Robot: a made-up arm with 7 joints.
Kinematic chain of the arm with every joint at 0, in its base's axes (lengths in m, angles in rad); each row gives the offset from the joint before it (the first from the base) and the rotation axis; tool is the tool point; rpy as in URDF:
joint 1: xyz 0 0 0.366 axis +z
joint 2: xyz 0 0 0 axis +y
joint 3: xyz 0 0 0.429 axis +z
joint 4: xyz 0.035 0 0 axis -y
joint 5: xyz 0.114 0 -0.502 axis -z
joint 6: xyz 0 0 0 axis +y
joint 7: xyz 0.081 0 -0.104 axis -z
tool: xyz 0 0 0 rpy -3.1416 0 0
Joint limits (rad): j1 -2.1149..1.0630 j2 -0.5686..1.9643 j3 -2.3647..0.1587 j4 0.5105..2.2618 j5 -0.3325..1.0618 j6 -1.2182..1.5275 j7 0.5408..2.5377
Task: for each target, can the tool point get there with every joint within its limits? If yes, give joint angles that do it. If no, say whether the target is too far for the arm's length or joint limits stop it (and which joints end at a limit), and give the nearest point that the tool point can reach.
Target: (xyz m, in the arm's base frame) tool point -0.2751 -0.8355 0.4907
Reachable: yes | joints -1.6595 0.6185 -0.2721 1.5973 0.5634 0.3066 1.7306
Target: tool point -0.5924 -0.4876 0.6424
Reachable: yes | joints -1.3954 0.8038 -1.4733 1.4863 -0.1110 0.8640 2.0087
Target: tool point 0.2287 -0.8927 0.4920
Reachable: yes | joints -0.7671 1.3157 -1.3001 1.8379 0.4525 -0.6865 1.8745
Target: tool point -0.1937 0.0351 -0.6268
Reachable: no: joint limits stop it (at a limit: joint 1, joint 2) | nearest point -0.1965 -0.0583 -0.4196 | short by 0.227 m
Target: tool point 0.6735 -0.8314 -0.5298
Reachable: no: too far | nearest point 0.5012 -0.6188 -0.3007 | short by 0.357 m
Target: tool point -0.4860 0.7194 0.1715
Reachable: no: joint limits stop it (at a limit: joint 2, joint 3) | nearest point -0.3939 0.5831 0.3209 | short by 0.222 m
